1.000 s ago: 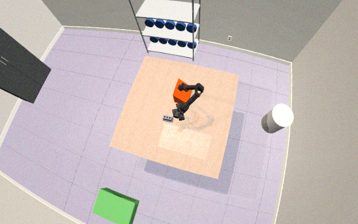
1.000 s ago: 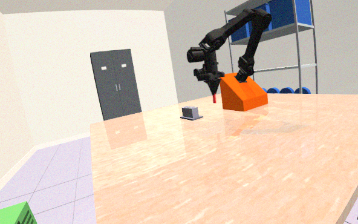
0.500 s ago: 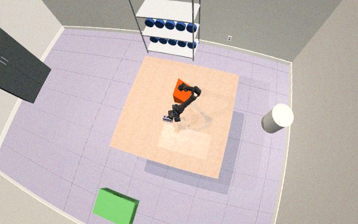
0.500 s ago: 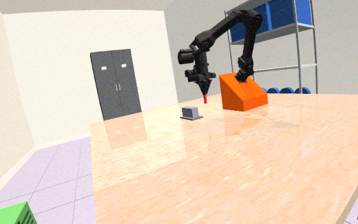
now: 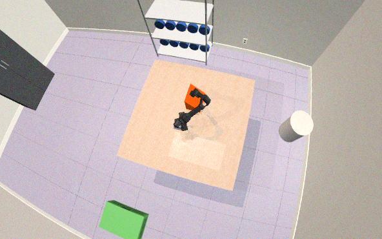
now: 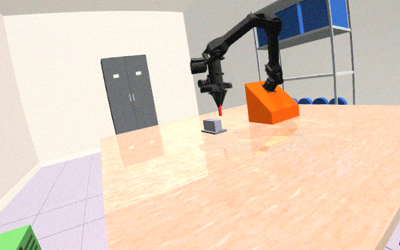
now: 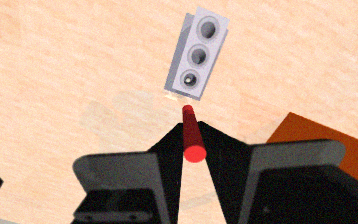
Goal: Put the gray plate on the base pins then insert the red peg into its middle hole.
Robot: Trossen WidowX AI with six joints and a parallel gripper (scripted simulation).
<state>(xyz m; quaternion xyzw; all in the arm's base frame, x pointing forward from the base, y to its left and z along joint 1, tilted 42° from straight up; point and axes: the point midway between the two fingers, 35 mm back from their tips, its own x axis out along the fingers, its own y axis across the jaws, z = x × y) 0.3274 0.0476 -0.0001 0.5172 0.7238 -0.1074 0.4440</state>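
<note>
Right now the gray plate is 2 cm ahead of my gripper tip, 6 cm to the right of it and 7 cm below it. From my gripper tip the other things lie so: red peg right at my gripper tip; flat gray base 2 cm ahead, 6 cm to the right, 11 cm below.
</note>
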